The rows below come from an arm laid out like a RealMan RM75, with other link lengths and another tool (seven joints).
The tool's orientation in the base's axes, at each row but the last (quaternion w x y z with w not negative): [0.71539 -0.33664 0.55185 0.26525]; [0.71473 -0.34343 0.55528 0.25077]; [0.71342 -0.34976 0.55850 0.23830]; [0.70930 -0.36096 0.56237 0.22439]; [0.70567 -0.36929 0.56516 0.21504]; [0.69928 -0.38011 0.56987 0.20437]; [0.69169 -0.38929 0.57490 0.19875]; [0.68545 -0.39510 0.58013 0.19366]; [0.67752 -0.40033 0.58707 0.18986]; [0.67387 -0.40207 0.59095 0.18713]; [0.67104 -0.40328 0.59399 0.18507]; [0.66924 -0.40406 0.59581 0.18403]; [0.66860 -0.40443 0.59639 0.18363]
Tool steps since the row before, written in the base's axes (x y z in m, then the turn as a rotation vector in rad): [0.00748 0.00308 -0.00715 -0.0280 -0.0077 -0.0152]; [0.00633 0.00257 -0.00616 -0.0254 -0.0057 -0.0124]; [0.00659 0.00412 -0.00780 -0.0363 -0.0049 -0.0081]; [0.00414 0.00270 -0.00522 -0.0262 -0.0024 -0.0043]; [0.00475 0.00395 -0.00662 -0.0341 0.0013 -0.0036]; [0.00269 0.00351 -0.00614 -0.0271 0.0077 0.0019]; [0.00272 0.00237 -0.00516 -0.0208 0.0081 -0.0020]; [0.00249 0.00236 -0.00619 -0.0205 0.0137 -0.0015]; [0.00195 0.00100 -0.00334 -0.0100 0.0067 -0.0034]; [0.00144 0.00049 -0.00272 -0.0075 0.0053 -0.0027]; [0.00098 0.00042 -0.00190 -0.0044 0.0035 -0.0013]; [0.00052 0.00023 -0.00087 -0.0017 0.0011 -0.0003]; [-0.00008 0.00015 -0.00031 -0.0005 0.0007 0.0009]
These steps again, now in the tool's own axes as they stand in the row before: [0.00882 -0.00232 0.00578 0.0076 0.0190 -0.0256]; [0.00752 -0.00173 0.00500 0.0056 0.0178 -0.0220]; [0.00904 -0.00035 0.00628 -0.0015 0.0253 -0.0277]; [0.00588 0.00008 0.00414 -0.0027 0.0186 -0.0190]; [0.00716 0.00092 0.00547 -0.0059 0.0264 -0.0211]; [0.00605 0.00210 0.00403 -0.0102 0.0238 -0.0114]; [0.00520 0.00110 0.00338 -0.0049 0.0207 -0.0072]; [0.00604 0.00161 0.00332 -0.0064 0.0237 -0.0027]; [0.00342 0.00026 0.00205 -0.0006 0.0124 -0.0013]; [0.00280 0.00012 0.00136 -0.0004 0.0095 -0.0007]; [0.00192 0.00015 0.00101 -0.0006 0.0057 -0.0001]; [0.00088 0.00004 0.00054 -0.0004 0.0020 -0.0003]; [0.00024 0.00025 0.00007 -0.0011 0.0005 0.0002]
